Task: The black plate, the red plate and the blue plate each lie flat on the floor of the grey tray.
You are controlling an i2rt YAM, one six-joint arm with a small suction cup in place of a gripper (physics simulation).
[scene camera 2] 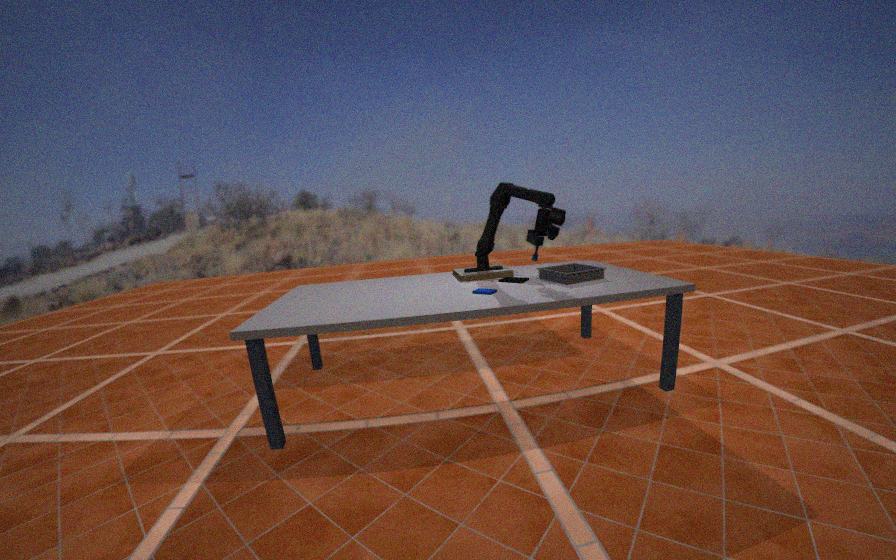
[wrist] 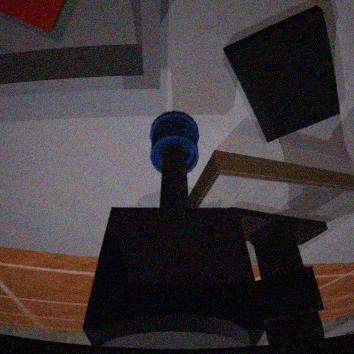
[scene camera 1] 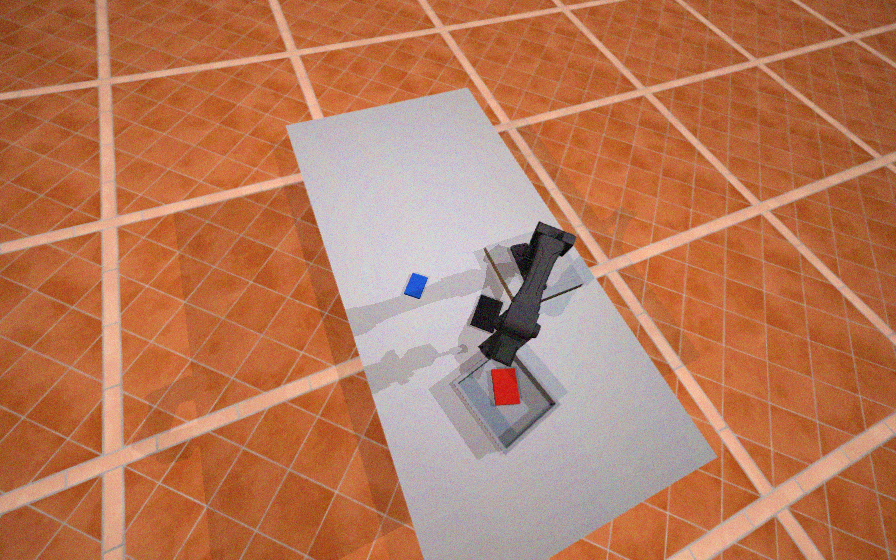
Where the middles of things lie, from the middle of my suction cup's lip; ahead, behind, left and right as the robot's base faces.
Now: the red plate (scene camera 1: 505,386) 4 cm ahead of my suction cup, 14 cm to the left of it and 9 cm below it. The rest, counted from my suction cup: grey tray (scene camera 1: 508,424) 6 cm ahead, 16 cm to the left, 8 cm below; then black plate (scene camera 1: 488,309) 2 cm ahead, 11 cm to the right, 10 cm below.
